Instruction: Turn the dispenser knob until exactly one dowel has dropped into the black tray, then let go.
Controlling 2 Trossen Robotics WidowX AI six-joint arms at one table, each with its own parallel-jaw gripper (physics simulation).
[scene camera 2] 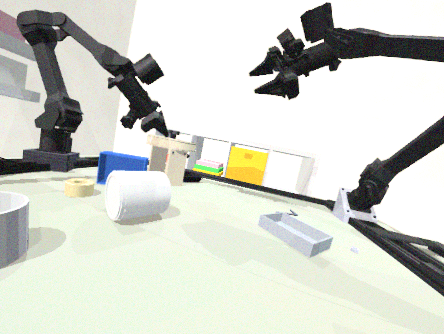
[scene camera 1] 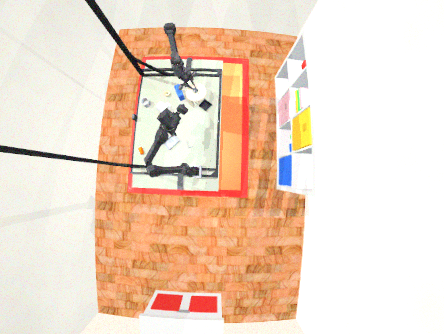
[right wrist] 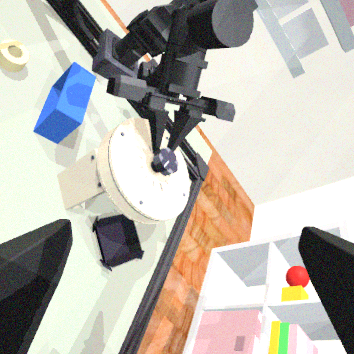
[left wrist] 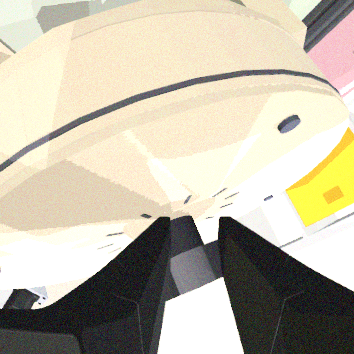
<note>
The right gripper [scene camera 2: 251, 82] is open, holding nothing. A white cylinder [scene camera 2: 128, 194], a grey tray [scene camera 2: 310, 241] and a blue box [scene camera 2: 109, 161] rest on the table. Also in view: the left gripper [scene camera 2: 167, 135] and a dispenser [left wrist: 119, 119].
The blue box is seen too in the right wrist view [right wrist: 63, 110]. The left gripper also shows in the right wrist view [right wrist: 161, 154] and in the left wrist view [left wrist: 193, 226]. The right gripper shows as well in the right wrist view [right wrist: 188, 234]. The right wrist view misses the white cylinder: it is out of frame. The left wrist view does not show the white cylinder: it is out of frame.
</note>
